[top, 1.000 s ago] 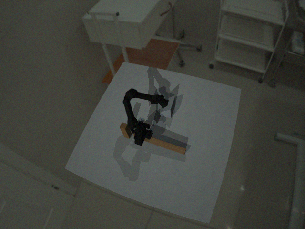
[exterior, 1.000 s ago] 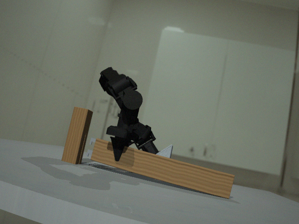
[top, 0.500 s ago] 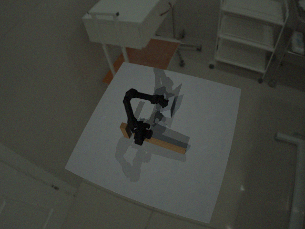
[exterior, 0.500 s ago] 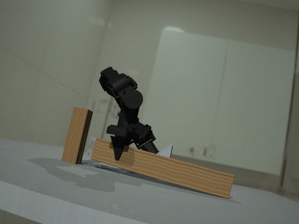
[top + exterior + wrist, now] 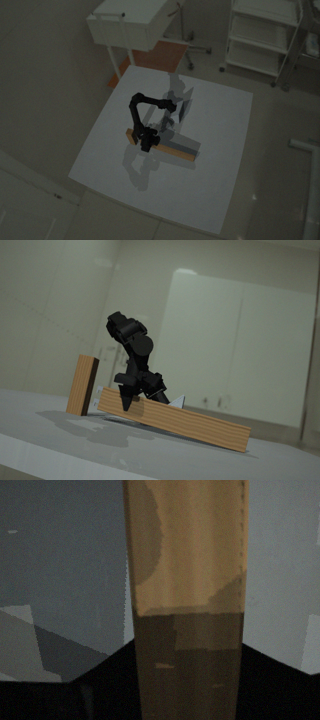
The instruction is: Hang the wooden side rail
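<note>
My gripper tip is now 2 cm past the wooden headboard post, 15 cm to the left of it and 4 cm below it.
</note>
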